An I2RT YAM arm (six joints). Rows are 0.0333 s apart.
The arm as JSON. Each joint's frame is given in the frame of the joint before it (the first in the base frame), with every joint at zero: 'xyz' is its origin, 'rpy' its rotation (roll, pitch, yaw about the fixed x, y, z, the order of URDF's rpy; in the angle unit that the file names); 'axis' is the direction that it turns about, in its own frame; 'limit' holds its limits. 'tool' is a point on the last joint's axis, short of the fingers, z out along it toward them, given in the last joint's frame.
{
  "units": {
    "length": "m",
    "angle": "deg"
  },
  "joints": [
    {
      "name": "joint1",
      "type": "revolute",
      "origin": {
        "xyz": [
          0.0,
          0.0,
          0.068
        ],
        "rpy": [
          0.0,
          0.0,
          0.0
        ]
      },
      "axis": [
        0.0,
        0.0,
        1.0
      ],
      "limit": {
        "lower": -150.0,
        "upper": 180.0
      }
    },
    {
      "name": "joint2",
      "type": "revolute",
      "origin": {
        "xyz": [
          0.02,
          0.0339,
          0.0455
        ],
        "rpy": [
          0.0,
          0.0,
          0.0
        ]
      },
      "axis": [
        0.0,
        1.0,
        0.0
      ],
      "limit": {
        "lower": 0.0,
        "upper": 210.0
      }
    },
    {
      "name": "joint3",
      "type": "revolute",
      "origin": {
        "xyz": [
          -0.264,
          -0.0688,
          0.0
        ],
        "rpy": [
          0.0,
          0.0,
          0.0
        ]
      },
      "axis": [
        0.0,
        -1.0,
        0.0
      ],
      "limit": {
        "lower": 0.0,
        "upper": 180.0
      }
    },
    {
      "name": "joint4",
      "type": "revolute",
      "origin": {
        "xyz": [
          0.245,
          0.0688,
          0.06
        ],
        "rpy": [
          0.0,
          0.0,
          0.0
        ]
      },
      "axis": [
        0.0,
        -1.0,
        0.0
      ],
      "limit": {
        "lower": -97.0,
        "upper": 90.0
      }
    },
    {
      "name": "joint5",
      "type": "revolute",
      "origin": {
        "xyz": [
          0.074,
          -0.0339,
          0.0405
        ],
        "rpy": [
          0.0,
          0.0,
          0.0
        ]
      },
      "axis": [
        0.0,
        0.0,
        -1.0
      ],
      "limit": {
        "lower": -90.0,
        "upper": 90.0
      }
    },
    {
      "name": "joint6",
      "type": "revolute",
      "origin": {
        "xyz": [
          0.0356,
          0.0,
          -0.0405
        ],
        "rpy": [
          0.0,
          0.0,
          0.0
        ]
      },
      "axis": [
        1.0,
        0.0,
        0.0
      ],
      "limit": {
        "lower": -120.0,
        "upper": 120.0
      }
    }
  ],
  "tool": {
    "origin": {
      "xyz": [
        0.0,
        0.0,
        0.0
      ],
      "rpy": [
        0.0,
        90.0,
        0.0
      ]
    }
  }
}
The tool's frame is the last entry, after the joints.
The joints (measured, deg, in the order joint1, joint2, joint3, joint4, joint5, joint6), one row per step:
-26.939 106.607 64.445 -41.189 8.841 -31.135
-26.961 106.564 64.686 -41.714 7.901 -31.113
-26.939 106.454 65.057 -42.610 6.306 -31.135
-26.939 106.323 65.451 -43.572 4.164 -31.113
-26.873 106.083 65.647 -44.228 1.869 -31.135
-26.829 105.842 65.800 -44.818 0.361 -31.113
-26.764 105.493 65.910 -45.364 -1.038 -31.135
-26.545 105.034 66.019 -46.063 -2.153 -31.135
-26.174 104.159 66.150 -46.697 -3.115 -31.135
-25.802 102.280 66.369 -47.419 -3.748 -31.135
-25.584 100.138 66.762 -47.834 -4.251 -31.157
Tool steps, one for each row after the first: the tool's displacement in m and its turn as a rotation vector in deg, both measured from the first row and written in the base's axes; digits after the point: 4 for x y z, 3 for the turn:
0.0002 0.0004 0.0010 0.942 -0.212 0.063
0.0004 0.0015 0.0028 2.543 -0.557 0.279
0.0007 0.0029 0.0048 4.642 -1.136 0.475
0.0010 0.0047 0.0068 6.777 -1.968 0.794
0.0010 0.0061 0.0086 8.206 -2.474 0.959
0.0008 0.0076 0.0108 9.487 -3.019 1.182
0.0006 0.0099 0.0136 10.543 -3.384 1.501
0.0005 0.0129 0.0187 11.241 -4.109 2.006
-0.0003 0.0161 0.0295 11.194 -5.573 2.592
-0.0012 0.0182 0.0424 10.690 -7.651 3.130

